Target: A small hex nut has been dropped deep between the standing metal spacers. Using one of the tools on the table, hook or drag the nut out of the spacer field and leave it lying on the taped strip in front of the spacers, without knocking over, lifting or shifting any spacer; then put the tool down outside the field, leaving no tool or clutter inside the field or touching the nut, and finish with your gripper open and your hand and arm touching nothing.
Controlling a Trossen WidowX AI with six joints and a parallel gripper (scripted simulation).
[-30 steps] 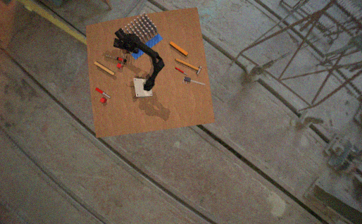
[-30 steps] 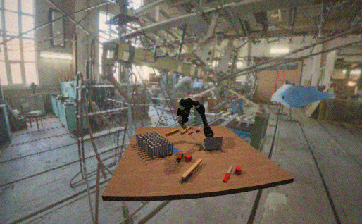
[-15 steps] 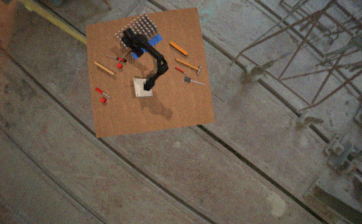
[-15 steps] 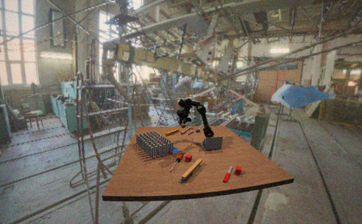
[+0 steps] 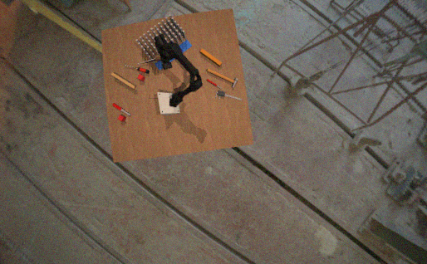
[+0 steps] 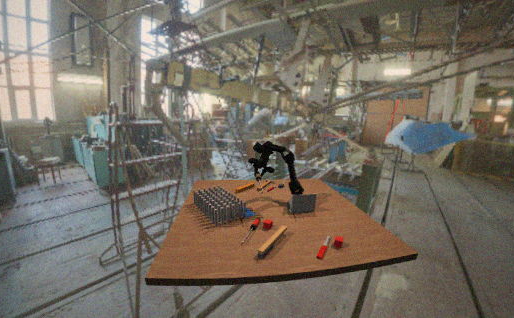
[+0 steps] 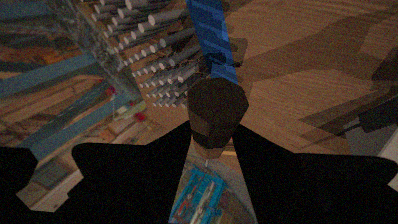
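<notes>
Right now my gripper tip is 230 mm above the blue taped strip, 150 mm short of it and 20 mm to the left of it. From my gripper tip the other things lie so: thin hook tool: 100 mm to the left, 20 mm below, 10 mm behind; then orange bar: 370 mm to the right, 220 mm below, 100 mm ahead.
</notes>
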